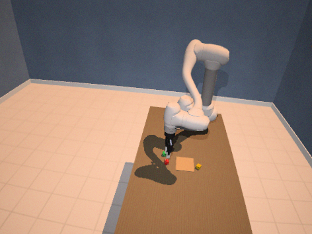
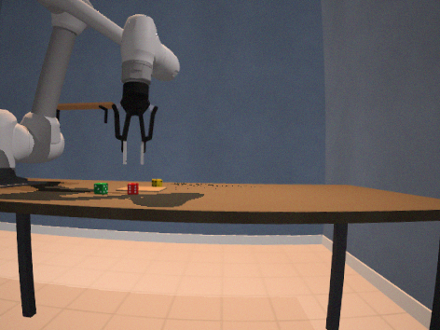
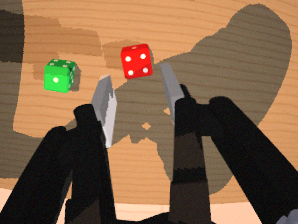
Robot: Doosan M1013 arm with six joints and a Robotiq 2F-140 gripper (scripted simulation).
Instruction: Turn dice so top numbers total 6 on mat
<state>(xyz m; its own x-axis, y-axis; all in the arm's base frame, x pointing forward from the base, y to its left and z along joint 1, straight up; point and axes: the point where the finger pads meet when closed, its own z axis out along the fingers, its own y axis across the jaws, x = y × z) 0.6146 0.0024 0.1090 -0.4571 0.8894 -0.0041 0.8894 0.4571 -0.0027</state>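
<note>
Now: hand 100 mm above the red die. The rest, counted from my hand: yellow die: 40 mm behind, 250 mm to the left, 100 mm below; tan mat: 40 mm behind, 140 mm to the left, 110 mm below; green die: 80 mm behind, 40 mm to the right, 100 mm below.
</note>
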